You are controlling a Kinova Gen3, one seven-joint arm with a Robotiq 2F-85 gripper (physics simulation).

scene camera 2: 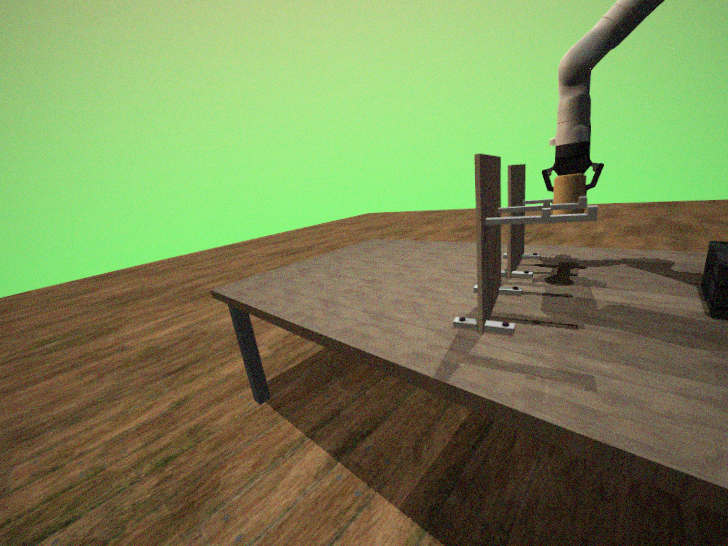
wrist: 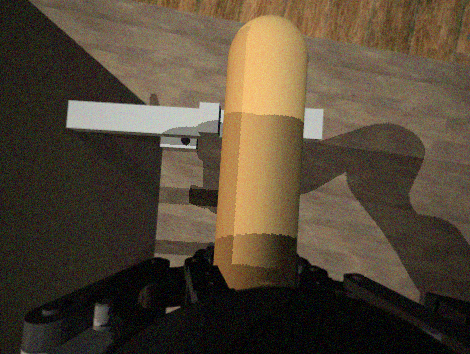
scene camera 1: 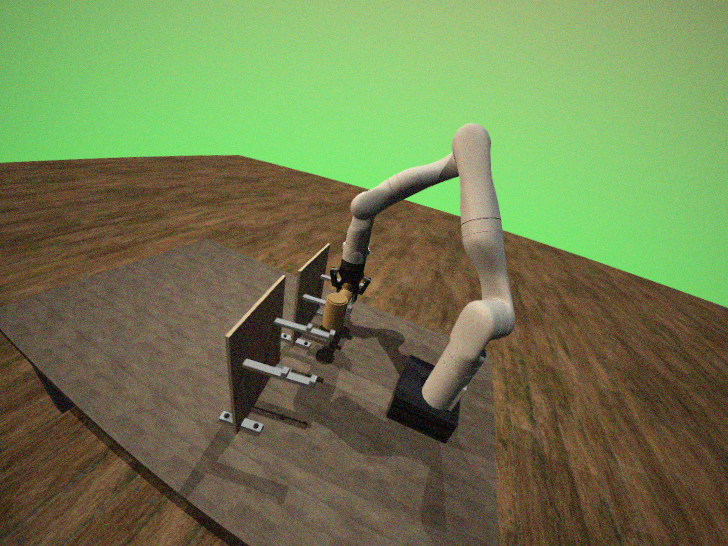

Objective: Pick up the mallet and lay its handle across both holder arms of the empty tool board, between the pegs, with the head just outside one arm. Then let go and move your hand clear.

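Places are measured from the arm's base along level axes (x down, y ahead, z right), in metres.
Pixels of known places: arm's base at its link origin: [scene camera 1: 437,395].
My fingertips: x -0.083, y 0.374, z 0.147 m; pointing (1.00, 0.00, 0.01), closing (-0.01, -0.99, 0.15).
Observation:
Ahead of a thing's pixels: the offset from my fingertips to its top centre. "spot": to the spot under its first point. Level surfaces: height alone.
The tan mallet's handle {spot: dz -0.038, dx -0.056, dy -0.014 m} [scene camera 1: 347,292] [wrist: 262,175] runs lengthwise over the holder arms of the farther tool board [scene camera 1: 308,282] [scene camera 2: 516,220]. Its head {dz -0.129, dx -0.082, dy -0.019 m} [scene camera 1: 335,314] [scene camera 2: 568,193] is toward the nearer board, outside the farther board's near arm [scene camera 1: 313,300]. In the wrist view the handle crosses one pale arm [wrist: 115,118] between its peg and its tip. My gripper [scene camera 1: 349,290] [wrist: 250,260] points down and is shut on the handle near the head. The nearer tool board [scene camera 1: 254,349] [scene camera 2: 488,240] has two arms, at front {spot: dz -0.400, dx -0.034, dy +0.012 m} [scene camera 1: 264,367] and rear {spot: dz -0.247, dx -0.034, dy +0.047 m} [scene camera 1: 292,324], with no mallet on them.
Both boards stand upright on small pale feet {spot: dz -0.425, dx +0.163, dy +0.031 m} [scene camera 1: 251,424] [scene camera 2: 499,327] on the wooden table {dx +0.175 m} [scene camera 1: 147,317] [scene camera 2: 352,282]. The head is close to the nearer board's rear arm. The robot's black base [scene camera 1: 426,411] [scene camera 2: 717,282] stands to the right of the boards.

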